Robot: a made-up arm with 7 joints.
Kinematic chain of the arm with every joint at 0, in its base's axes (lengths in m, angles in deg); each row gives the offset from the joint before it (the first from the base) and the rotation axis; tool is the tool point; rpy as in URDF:
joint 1: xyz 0 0 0.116 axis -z
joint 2: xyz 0 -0.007 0.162 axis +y
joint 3: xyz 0 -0.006 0.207 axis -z
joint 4: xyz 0 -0.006 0.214 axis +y
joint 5: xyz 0 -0.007 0.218 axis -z
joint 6: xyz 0 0 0.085 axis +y
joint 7: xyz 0 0 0.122 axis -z
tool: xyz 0 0 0 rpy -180 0 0
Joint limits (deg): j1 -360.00..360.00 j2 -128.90..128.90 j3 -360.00..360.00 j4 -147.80..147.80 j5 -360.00..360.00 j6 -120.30..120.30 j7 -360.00..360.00
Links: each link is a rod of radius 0.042 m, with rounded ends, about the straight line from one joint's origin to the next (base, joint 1, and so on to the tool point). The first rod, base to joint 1, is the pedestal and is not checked.
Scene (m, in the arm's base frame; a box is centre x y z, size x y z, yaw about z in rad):
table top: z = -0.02
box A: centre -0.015 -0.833 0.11 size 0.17 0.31 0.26 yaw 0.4
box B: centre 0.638 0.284 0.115 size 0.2 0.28 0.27 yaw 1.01
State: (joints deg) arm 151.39 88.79 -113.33 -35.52 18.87 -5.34 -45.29
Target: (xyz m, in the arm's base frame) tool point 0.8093 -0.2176 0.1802
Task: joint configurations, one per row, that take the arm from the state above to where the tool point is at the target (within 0.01 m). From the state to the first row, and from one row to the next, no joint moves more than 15 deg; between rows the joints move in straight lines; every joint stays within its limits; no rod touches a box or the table.
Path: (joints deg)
1: 137.63 86.99 -111.96 -31.48 18.96 -4.76 -45.29
2: 123.88 85.19 -110.58 -27.45 19.06 -4.17 -45.29
3: 110.12 83.39 -109.21 -23.41 19.15 -3.59 -45.29
4: 96.36 81.59 -107.84 -19.38 19.24 -3.01 -45.29
5: 82.60 79.79 -106.46 -15.34 19.33 -2.42 -45.29
6: 69.63 83.22 -107.62 -11.16 19.31 -1.08 -45.29
7: 56.66 86.65 -108.78 -6.97 19.29 0.26 -45.29
8: 43.68 90.08 -109.94 -2.79 19.27 1.60 -45.29
9: 30.71 93.51 -111.10 1.40 19.24 2.94 -45.29
10: 17.73 96.94 -112.25 5.58 19.22 4.28 -45.29

